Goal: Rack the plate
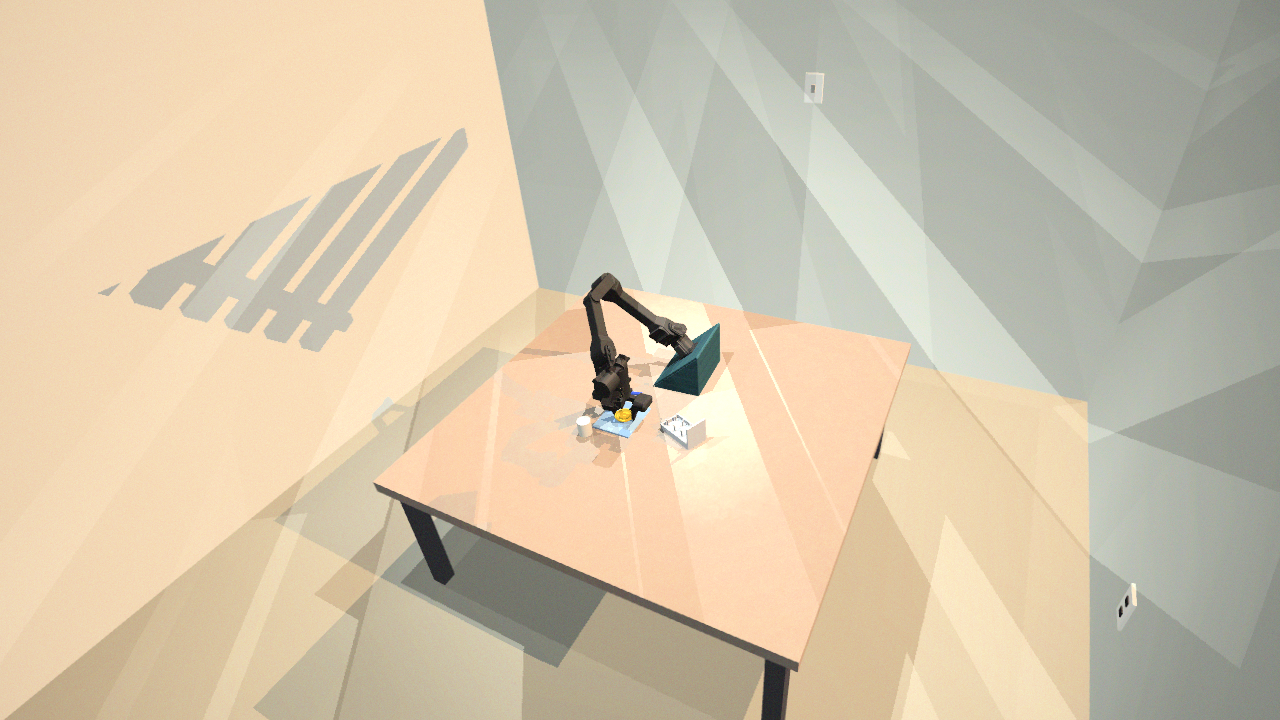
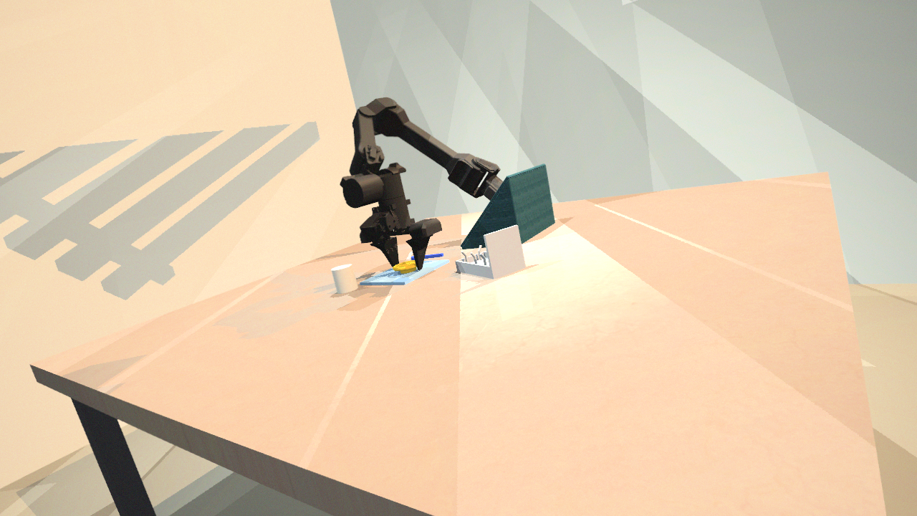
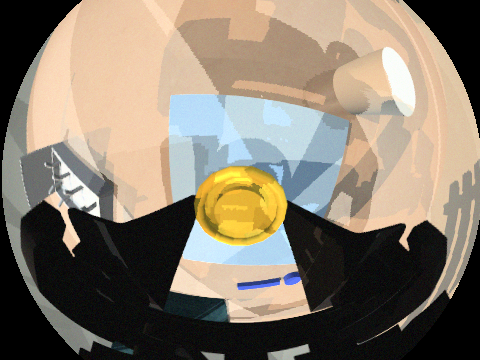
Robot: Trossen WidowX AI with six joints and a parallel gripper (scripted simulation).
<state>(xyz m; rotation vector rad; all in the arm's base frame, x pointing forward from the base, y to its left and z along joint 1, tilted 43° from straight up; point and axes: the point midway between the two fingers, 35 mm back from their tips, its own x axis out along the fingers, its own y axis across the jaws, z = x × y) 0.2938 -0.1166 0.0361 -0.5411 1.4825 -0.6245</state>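
My gripper tip is 10 mm to the left of the light blue mat. The rest, counted from my gripper tip: blue spoon: 120 mm behind, 50 mm to the right; then yellow plate: 10 mm above; then white cup: 100 mm ahead, 90 mm to the right, 20 mm above.
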